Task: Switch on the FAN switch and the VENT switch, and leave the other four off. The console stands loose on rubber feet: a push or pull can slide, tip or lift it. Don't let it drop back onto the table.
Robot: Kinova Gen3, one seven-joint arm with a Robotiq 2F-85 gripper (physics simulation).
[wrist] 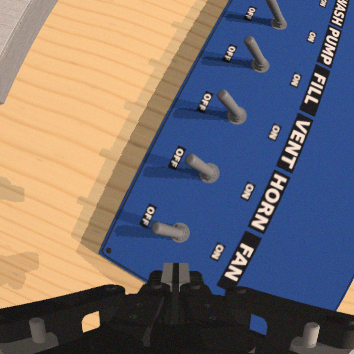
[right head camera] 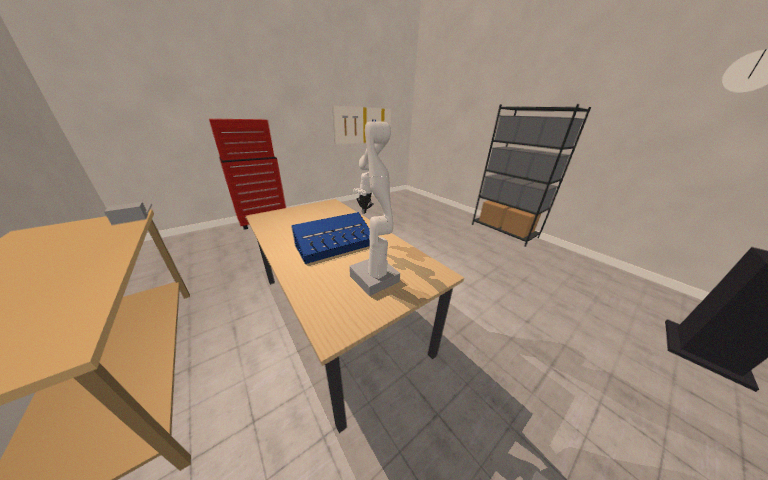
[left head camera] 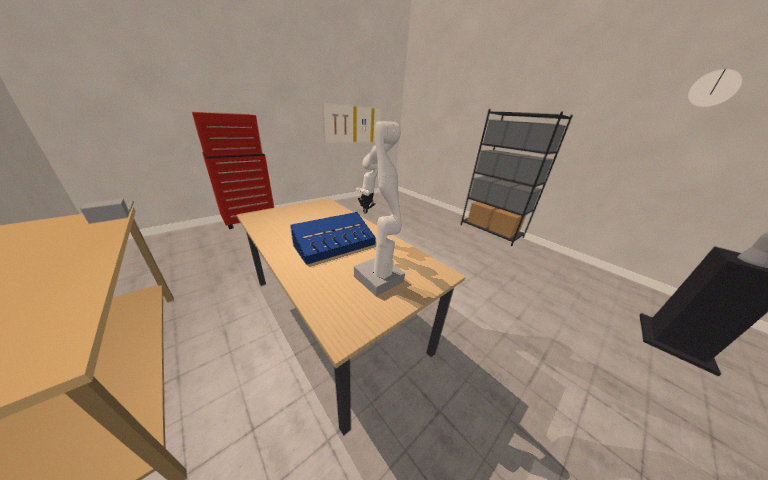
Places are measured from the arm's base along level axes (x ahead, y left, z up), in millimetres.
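Pixels of known places: gripper, fingertip midpoint: (wrist: 175,278) (right head camera: 363,213) (left head camera: 365,213); arm's base, origin of the base link: (right head camera: 376,272) (left head camera: 381,272).
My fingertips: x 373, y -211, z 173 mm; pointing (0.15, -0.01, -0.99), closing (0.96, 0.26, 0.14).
For each thing: its top centre in the pictures, then the offset to it from my fingertips. "pt": a spot on its surface instead. Level surfaces: height alone.
- FAN lever, middle of its top: (wrist: 170,234) 9 mm ahead, 2 mm left, 110 mm down
- HORN lever, middle of its top: (wrist: 204,166) 23 mm ahead, 73 mm left, 110 mm down
- VENT lever, middle of its top: (wrist: 236,100) 37 mm ahead, 144 mm left, 110 mm down
- FILL lever, middle of its top: (wrist: 261,45) 50 mm ahead, 214 mm left, 110 mm down
- PUMP lever, surface spot: (wrist: 276,14) pt 68 mm ahead, 279 mm left, 131 mm down
- wooden table, its level: 237 mm down
The blue console (left head camera: 334,236) (right head camera: 333,236) (wrist: 310,210) rests on the table, its sloped panel carrying a row of grey levers. In the wrist view, the FAN lever (wrist: 170,231) is nearest the gripper and leans to OFF. The HORN lever (wrist: 202,168), VENT lever (wrist: 231,106) and FILL lever (wrist: 257,54) also lean to OFF. The PUMP lever (wrist: 276,14) is partly cut off at the top and leans the same way; the WASH lever does not show there. My gripper (left head camera: 365,211) (right head camera: 364,211) (wrist: 175,278) is shut and empty, above the console's FAN end.
The wooden table (left head camera: 322,305) (right head camera: 317,305) carries the arm's grey base (left head camera: 378,278) (right head camera: 373,277) near the console. A second wooden bench (left head camera: 50,283) (right head camera: 50,288) stands at the left. A red tool cabinet (left head camera: 240,186) (right head camera: 253,186) stands behind the table.
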